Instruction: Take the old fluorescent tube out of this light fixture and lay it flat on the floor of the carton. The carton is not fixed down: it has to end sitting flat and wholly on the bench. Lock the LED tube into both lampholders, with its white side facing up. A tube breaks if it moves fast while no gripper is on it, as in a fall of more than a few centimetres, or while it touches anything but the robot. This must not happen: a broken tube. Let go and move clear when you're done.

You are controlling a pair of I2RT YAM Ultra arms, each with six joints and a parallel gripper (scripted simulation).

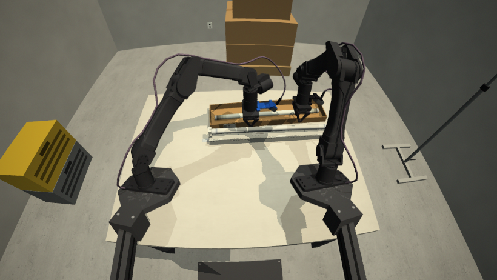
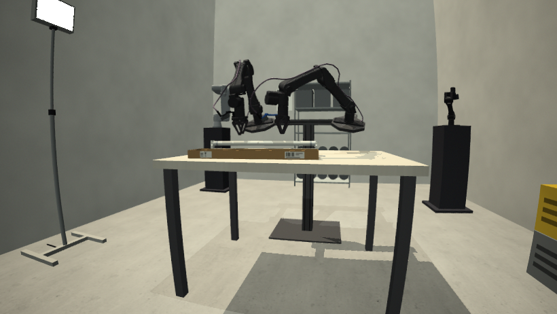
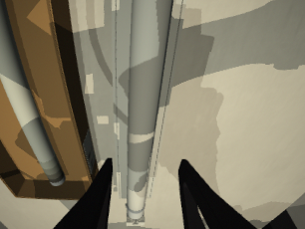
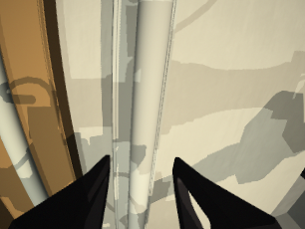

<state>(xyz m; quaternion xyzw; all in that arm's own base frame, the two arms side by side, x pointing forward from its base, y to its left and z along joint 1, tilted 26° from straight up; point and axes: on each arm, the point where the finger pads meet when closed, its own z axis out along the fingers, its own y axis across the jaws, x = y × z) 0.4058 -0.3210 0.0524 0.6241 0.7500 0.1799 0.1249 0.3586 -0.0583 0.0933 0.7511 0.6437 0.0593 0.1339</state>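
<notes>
My left gripper is now 11 cm to the left of the LED tube, 6 cm above it and 1 cm short of it. Round my left hand: old fluorescent tube: 15 cm ahead, 12 cm to the right, 11 cm below; white light fixture: 11 cm to the right, 7 cm below, 1 cm ahead; brown carton: 16 cm ahead, 12 cm to the right, 10 cm below.
The white light fixture is 120 mm to the left of my right hand, 70 mm below it and 20 mm behind it. The rest, counted from my right hand: old fluorescent tube (130 mm ahead, 120 mm to the left, 110 mm below); LED tube (120 mm to the left, 60 mm below, 20 mm behind); brown carton (140 mm ahead, 120 mm to the left, 100 mm below).
</notes>
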